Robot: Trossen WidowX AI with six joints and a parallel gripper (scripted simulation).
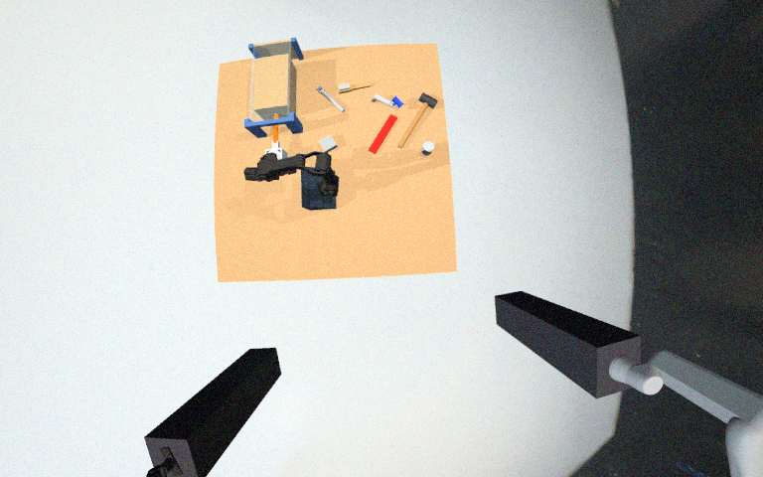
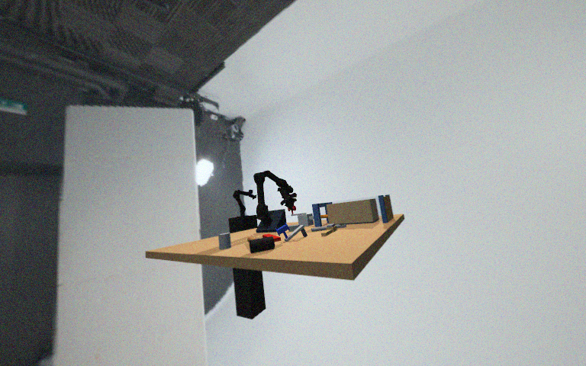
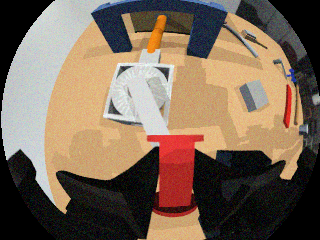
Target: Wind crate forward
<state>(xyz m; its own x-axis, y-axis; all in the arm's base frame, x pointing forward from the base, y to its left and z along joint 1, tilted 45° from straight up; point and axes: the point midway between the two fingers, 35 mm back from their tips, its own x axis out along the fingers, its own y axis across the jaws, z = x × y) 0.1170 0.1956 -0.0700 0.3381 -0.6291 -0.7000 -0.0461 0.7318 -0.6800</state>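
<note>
Right now my gripper tip is 30 mm above the winch handle, 20 mm to the right of it and 20 mm short of it. From my gripper tip the other things lie so: winch 100 mm below, 60 mm ahead, 40 mm to the left; then red knob 20 mm behind; then blue steel frame 230 mm ahead, 40 mm to the left, 30 mm below.
</note>
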